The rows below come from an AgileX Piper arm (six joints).
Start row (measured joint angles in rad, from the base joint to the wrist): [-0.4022 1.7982 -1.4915 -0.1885 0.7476 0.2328]
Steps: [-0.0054 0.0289 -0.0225 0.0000 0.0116 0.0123]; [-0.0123 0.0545 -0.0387 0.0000 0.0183 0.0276]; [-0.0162 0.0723 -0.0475 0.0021 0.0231 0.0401]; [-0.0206 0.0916 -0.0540 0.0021 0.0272 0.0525]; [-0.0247 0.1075 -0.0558 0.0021 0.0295 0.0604]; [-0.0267 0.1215 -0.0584 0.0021 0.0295 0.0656]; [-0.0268 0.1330 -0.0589 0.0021 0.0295 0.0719]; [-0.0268 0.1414 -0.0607 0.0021 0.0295 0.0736]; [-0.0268 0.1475 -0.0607 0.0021 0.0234 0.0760]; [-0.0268 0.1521 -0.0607 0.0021 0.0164 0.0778]
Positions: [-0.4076 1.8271 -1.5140 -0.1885 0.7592 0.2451]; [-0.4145 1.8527 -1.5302 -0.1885 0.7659 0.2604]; [-0.4184 1.8705 -1.5390 -0.1864 0.7707 0.2729]; [-0.4228 1.8898 -1.5455 -0.1864 0.7748 0.2853]; [-0.4269 1.9057 -1.5473 -0.1864 0.7771 0.2932]; [-0.4289 1.9197 -1.5499 -0.1864 0.7771 0.2984]; [-0.4290 1.9312 -1.5504 -0.1864 0.7771 0.3047]; [-0.4290 1.9396 -1.5522 -0.1864 0.7771 0.3064]; [-0.4290 1.9457 -1.5522 -0.1864 0.7710 0.3088]; [-0.4290 1.9503 -1.5522 -0.1864 0.7640 0.3106]
